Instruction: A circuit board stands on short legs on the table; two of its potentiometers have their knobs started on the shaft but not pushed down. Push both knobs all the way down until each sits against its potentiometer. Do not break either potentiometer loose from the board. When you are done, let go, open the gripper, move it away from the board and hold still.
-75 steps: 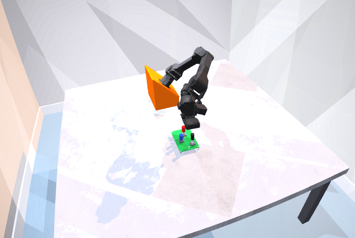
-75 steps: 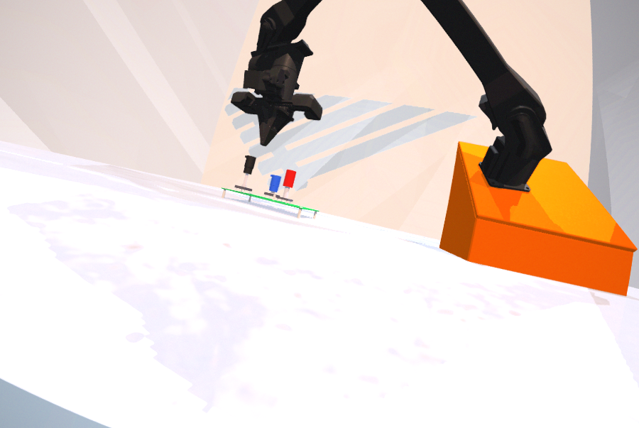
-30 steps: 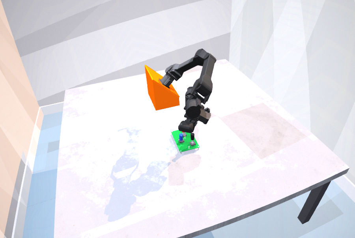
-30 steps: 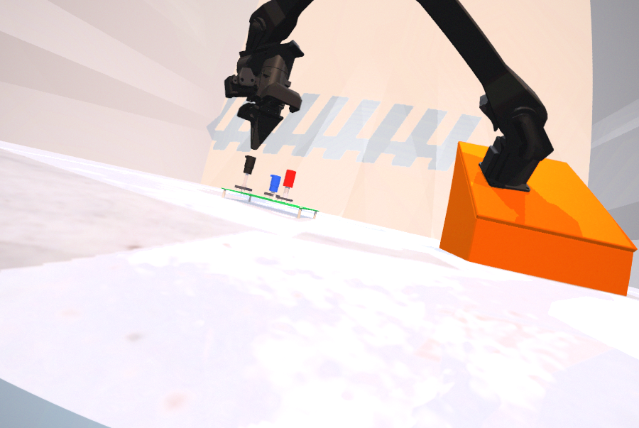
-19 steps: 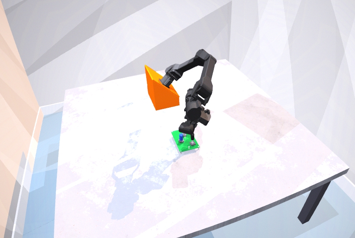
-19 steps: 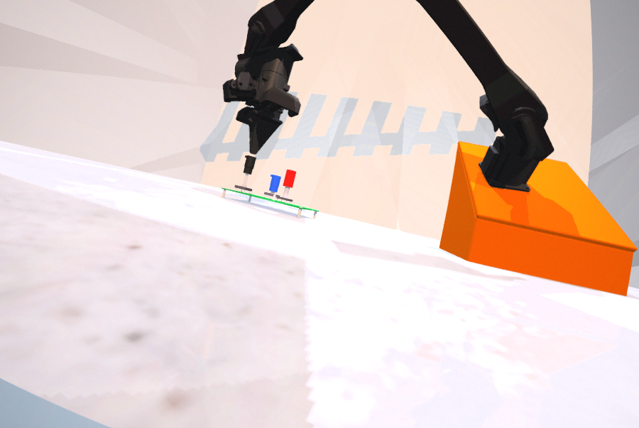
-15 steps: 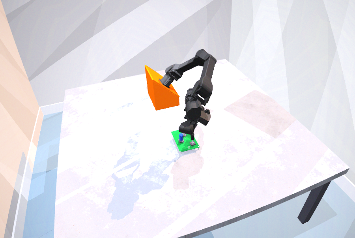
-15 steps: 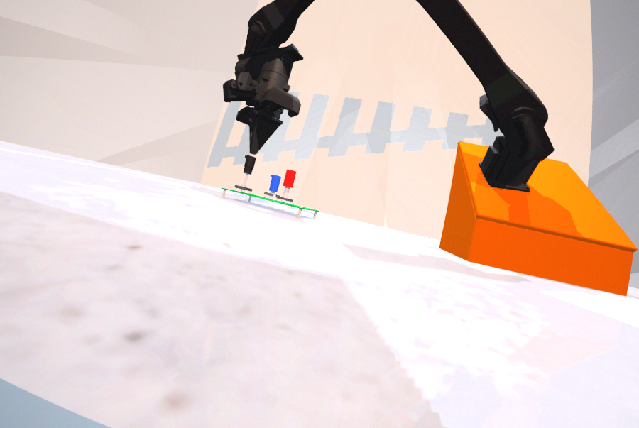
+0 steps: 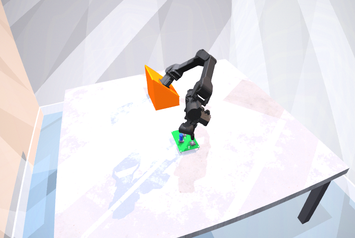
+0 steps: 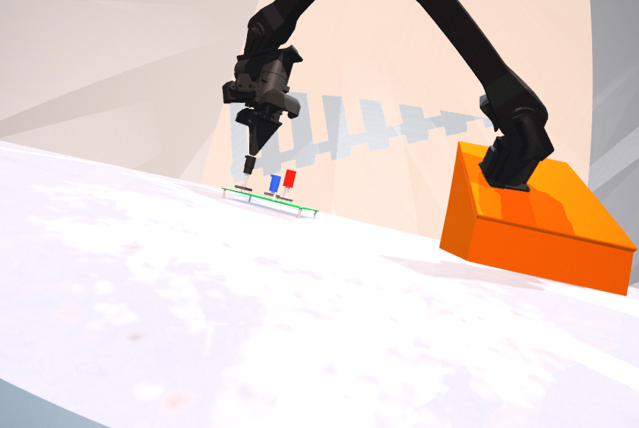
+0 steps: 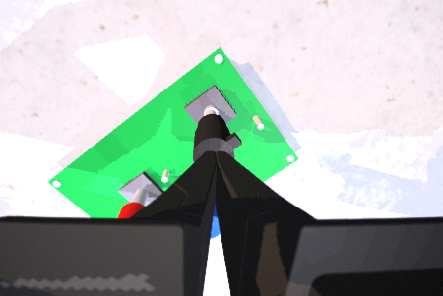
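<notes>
My gripper tip is 2 cm above the black knob. Also, from my gripper tip: blue knob: 4 cm behind, 4 cm to the right, 4 cm below.
</notes>
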